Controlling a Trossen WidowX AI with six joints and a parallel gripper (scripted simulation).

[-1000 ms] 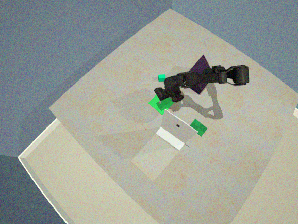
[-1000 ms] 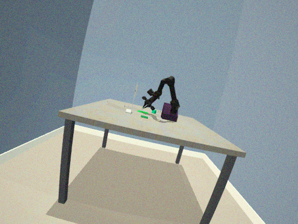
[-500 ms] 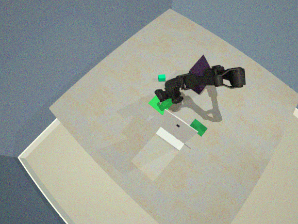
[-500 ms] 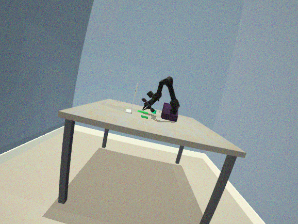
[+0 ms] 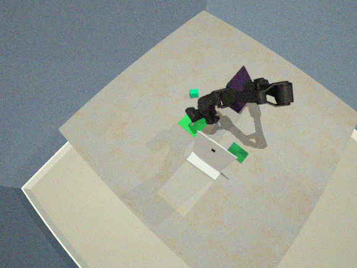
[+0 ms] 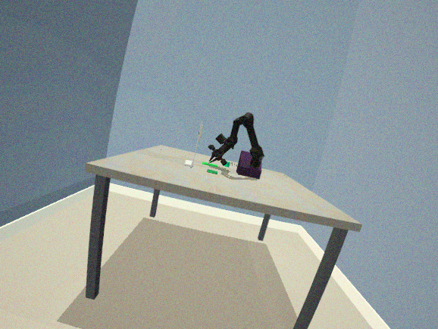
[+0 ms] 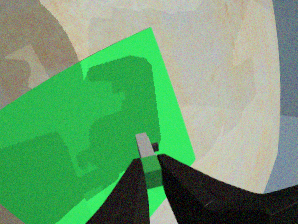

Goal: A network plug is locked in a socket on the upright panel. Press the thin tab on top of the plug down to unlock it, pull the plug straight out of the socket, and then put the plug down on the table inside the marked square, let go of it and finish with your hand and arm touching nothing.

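My gripper tip is now right at the green network plug. From my gripper tip the other things lie so: upright white panel (20 cm to the left, 12 cm above, 10 cm ahead); bright green marked square (2 cm below, 1 cm behind).
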